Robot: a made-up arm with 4 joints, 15 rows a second.
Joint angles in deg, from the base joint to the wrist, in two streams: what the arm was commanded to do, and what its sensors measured. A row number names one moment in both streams.
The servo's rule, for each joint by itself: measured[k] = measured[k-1] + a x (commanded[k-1-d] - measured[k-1]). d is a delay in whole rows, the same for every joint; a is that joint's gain. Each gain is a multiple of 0.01, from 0.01 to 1. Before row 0 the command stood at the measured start. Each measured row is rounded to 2 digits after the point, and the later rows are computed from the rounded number. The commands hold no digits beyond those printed.
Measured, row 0:
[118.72, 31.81, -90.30, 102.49]
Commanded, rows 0 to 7:
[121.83, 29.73, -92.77, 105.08]
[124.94, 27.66, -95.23, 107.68]
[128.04, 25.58, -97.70, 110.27]
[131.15, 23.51, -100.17, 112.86]
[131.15, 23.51, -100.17, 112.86]
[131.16, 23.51, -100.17, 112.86]
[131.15, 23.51, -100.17, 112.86]
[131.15, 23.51, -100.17, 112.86]
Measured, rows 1 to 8:
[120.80, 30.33, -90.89, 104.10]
[123.57, 28.43, -91.93, 106.32]
[126.56, 26.41, -93.31, 108.77]
[129.64, 24.35, -94.96, 111.31]
[130.65, 23.75, -96.21, 112.27]
[130.99, 23.58, -97.16, 112.64]
[131.10, 23.53, -97.88, 112.78]
[131.13, 23.52, -98.43, 112.83]
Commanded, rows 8 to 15:
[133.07, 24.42, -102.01, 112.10]
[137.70, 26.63, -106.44, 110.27]
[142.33, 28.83, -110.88, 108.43]
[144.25, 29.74, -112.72, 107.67]
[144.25, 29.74, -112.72, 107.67]
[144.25, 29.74, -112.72, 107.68]
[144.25, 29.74, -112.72, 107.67]
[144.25, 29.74, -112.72, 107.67]
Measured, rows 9 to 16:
[132.43, 24.16, -99.29, 112.38]
[135.96, 25.91, -101.01, 111.07]
[140.23, 27.98, -103.38, 109.43]
[142.92, 29.23, -105.62, 108.34]
[143.81, 29.59, -107.32, 107.92]
[144.10, 29.70, -108.62, 107.77]
[144.20, 29.73, -109.60, 107.71]
[144.23, 29.74, -110.35, 107.69]

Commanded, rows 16 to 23:
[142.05, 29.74, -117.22, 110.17]
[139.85, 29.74, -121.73, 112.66]
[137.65, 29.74, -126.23, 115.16]
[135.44, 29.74, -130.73, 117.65]
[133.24, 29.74, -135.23, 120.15]
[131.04, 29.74, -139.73, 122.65]
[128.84, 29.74, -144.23, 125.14]
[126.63, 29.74, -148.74, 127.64]
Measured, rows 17 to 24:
[142.77, 29.74, -112.00, 109.23]
[140.81, 29.74, -114.34, 111.36]
[138.69, 29.74, -117.19, 113.72]
[136.51, 29.74, -120.44, 116.16]
[134.32, 29.74, -123.99, 118.63]
[132.12, 29.74, -127.77, 121.12]
[129.92, 29.74, -131.72, 123.61]
[127.72, 29.74, -135.80, 126.11]

